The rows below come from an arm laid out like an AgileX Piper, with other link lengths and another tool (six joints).
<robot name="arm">
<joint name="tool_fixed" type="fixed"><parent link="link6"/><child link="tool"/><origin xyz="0.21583 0 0.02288" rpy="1.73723 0.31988 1.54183"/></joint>
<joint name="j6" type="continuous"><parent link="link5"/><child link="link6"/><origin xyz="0.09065 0 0.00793" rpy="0 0 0"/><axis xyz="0.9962 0 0.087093"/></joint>
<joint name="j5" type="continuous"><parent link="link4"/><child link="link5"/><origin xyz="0 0 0" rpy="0 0 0"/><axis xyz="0 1 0"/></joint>
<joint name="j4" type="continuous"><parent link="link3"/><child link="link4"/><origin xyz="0.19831 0 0.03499" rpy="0 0 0"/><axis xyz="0.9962 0 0.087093"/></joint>
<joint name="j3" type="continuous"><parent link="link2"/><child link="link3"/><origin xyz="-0.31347 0 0.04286" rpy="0 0 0"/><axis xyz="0 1 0"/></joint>
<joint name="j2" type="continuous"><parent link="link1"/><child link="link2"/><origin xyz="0 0 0" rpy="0 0 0"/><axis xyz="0 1 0"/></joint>
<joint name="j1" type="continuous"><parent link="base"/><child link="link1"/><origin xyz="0 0 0.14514" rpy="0 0 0"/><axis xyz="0 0 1"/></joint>
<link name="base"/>
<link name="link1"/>
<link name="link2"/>
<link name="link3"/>
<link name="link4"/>
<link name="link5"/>
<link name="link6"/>
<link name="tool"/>
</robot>
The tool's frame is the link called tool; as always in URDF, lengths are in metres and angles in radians. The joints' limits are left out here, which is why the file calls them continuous.
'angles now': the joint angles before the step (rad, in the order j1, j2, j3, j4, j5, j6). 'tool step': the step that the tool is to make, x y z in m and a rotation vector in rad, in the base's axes. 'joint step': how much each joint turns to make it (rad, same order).
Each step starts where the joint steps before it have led.
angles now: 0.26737, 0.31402, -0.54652, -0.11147, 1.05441, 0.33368
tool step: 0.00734, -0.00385, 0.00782, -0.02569, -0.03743, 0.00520
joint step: 0.00003, 0.00000, 0.00105, -0.02427, -0.03207, -0.01384
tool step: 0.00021, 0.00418, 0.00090, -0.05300, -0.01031, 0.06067
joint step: -0.00005, -0.00001, -0.00002, 0.01366, -0.00553, -0.08738
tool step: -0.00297, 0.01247, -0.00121, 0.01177, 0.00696, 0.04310
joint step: 0.00003, -0.00001, 0.00003, 0.04888, -0.00002, -0.04344
